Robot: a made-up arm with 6 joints.
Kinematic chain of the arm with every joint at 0, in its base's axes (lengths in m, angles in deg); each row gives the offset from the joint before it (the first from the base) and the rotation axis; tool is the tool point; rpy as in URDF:
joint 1: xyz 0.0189 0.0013 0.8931 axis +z
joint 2: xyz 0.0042 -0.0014 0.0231 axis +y
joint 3: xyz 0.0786 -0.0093 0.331 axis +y
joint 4: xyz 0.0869 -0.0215 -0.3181 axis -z
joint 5: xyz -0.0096 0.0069 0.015 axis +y
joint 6: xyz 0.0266 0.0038 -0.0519 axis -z
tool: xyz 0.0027 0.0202 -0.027 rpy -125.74 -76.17 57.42
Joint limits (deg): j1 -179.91..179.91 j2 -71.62..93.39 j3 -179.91..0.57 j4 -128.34..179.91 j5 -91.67..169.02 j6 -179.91..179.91
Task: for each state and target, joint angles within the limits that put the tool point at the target. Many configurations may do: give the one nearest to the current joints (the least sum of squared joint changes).
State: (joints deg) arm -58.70 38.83 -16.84 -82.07 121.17 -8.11
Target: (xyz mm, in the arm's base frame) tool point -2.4 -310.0 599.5
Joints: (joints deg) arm -69.48 77.92 -53.94 -98.87 106.88 -3.93
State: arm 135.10 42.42 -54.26 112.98 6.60 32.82
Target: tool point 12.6 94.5 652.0
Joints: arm 132.17 71.04 -13.88 114.23 9.83 34.14
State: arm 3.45 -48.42 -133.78 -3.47 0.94 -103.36
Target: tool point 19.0 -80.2 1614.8
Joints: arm 54.50 -32.92 -132.73 -30.47 26.25 -114.48
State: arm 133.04 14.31 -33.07 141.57 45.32 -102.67
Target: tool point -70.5 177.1 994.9
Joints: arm 116.54 -32.93 0.57 133.98 38.83 -106.48
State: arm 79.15 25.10 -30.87 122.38 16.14 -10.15
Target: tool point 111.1 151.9 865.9
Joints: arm 83.82 1.50 0.57 142.13 -9.42 -4.79
